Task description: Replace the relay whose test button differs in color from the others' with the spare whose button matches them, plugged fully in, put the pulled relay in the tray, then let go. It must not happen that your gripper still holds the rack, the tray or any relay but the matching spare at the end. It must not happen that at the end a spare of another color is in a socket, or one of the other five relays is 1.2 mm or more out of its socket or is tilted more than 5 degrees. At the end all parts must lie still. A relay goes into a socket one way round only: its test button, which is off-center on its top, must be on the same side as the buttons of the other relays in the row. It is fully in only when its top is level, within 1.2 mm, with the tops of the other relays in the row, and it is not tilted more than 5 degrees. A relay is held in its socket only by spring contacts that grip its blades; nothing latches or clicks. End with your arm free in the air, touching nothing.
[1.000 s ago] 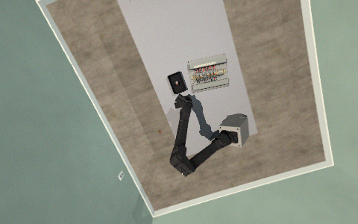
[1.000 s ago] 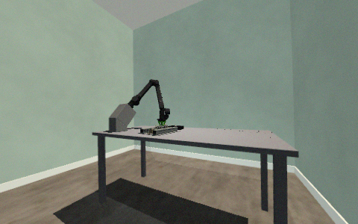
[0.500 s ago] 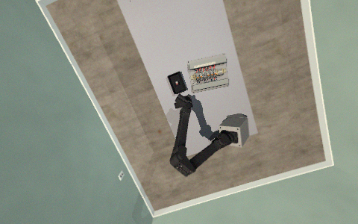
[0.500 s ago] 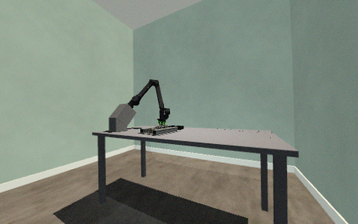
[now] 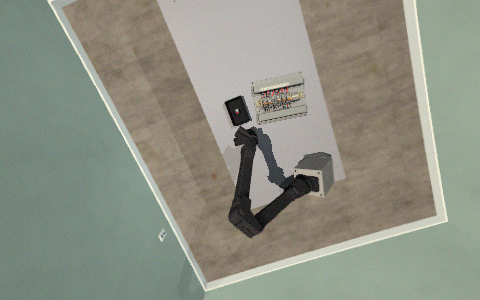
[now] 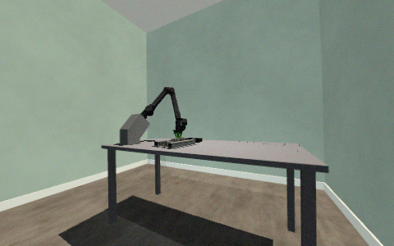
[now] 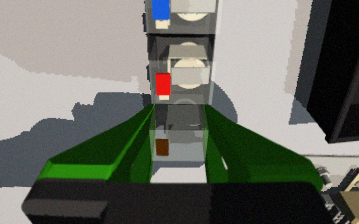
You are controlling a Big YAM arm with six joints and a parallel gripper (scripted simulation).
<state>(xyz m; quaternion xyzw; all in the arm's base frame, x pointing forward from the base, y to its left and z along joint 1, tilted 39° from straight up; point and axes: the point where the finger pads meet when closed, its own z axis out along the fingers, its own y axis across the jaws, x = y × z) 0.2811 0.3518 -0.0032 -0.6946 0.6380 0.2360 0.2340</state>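
My hand is 3 cm to the right of the dark stand and 3 cm above it. Also, from my hand: black tray: 16 cm ahead, 6 cm to the left, 2 cm below.
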